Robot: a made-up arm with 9 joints.
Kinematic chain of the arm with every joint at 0, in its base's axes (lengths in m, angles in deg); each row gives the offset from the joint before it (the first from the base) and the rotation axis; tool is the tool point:
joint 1: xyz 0 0 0.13 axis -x
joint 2: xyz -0.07 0.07 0 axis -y
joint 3: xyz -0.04 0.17 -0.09 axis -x
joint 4: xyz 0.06 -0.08 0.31 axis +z
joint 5: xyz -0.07 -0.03 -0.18 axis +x
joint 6: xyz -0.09 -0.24 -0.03 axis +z
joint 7: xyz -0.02 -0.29 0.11 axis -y
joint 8: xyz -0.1 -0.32 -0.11 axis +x
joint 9: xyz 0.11 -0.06 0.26 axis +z
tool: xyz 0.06 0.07 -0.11
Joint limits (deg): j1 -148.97..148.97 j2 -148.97..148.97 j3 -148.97..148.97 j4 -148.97..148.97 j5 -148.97..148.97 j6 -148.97..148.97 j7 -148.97..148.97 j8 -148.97..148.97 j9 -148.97..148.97
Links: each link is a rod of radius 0.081 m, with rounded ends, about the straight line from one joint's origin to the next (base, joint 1, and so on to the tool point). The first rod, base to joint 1, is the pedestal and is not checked.
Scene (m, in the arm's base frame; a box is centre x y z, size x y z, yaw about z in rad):
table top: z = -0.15
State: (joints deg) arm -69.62 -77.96 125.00 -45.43 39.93 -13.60 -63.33 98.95 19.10
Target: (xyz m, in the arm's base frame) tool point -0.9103 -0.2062 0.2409
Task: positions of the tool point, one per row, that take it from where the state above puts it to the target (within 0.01 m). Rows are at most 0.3 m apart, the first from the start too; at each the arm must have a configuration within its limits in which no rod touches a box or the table.
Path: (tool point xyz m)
1: -0.0824 -0.8644 0.4368
2: -0.3581 -0.8034 0.4175
3: -0.6057 -0.6604 0.3835
4: -0.7965 -0.4528 0.3254
5: -0.9103 -0.2061 0.2409

